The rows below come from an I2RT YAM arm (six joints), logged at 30 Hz.
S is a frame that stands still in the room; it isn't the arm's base.
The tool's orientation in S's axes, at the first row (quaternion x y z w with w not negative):
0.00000 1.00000 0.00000 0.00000
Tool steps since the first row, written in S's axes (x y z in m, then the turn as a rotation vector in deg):
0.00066 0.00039 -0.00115 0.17 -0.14 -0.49
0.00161 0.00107 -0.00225 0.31 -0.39 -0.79
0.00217 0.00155 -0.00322 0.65 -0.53 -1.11
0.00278 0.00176 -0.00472 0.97 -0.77 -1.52
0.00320 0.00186 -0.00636 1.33 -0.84 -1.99
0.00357 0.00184 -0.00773 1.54 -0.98 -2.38
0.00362 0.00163 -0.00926 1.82 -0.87 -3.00
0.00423 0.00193 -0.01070 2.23 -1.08 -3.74
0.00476 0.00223 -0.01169 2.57 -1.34 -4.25
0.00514 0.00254 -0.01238 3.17 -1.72 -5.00
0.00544 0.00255 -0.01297 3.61 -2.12 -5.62
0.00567 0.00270 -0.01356 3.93 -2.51 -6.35
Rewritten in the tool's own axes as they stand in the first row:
-0.00066 0.00039 0.00115 -0.17 -0.14 0.49
-0.00161 0.00107 0.00225 -0.31 -0.39 0.79
-0.00217 0.00155 0.00322 -0.65 -0.53 1.11
-0.00278 0.00176 0.00472 -0.97 -0.77 1.52
-0.00320 0.00186 0.00636 -1.33 -0.84 1.99
-0.00357 0.00184 0.00773 -1.54 -0.98 2.38
-0.00362 0.00163 0.00926 -1.82 -0.87 3.00
-0.00423 0.00193 0.01070 -2.23 -1.08 3.74
-0.00476 0.00223 0.01169 -2.57 -1.34 4.25
-0.00514 0.00254 0.01238 -3.17 -1.72 5.00
-0.00544 0.00255 0.01297 -3.61 -2.12 5.62
-0.00567 0.00270 0.01356 -3.93 -2.51 6.35

